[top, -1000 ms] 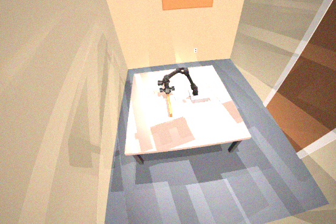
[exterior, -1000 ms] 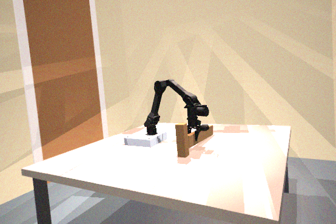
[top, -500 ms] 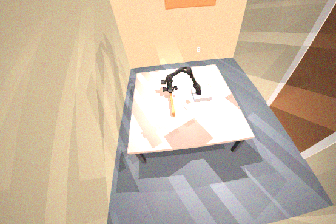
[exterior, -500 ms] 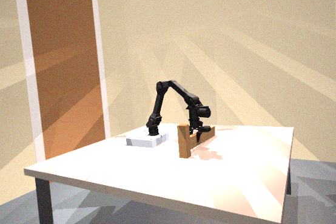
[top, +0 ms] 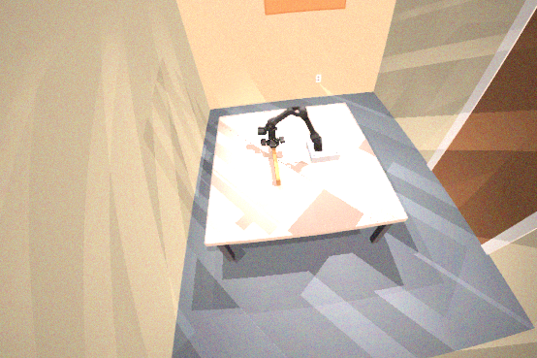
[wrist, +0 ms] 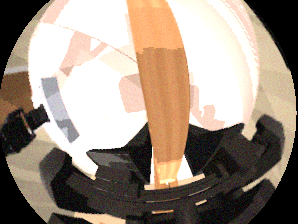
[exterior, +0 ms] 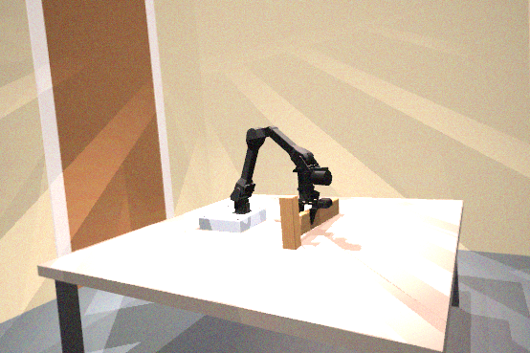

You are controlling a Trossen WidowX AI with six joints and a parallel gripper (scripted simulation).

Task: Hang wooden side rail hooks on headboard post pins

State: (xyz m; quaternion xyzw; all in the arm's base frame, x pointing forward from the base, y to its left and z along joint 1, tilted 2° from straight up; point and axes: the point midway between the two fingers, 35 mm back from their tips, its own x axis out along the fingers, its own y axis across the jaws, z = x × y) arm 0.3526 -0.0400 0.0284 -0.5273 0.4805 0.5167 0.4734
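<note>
The wooden headboard post lies 1 cm ahead of my gripper tip, 15 cm to the right of it and 4 cm above it.
</note>
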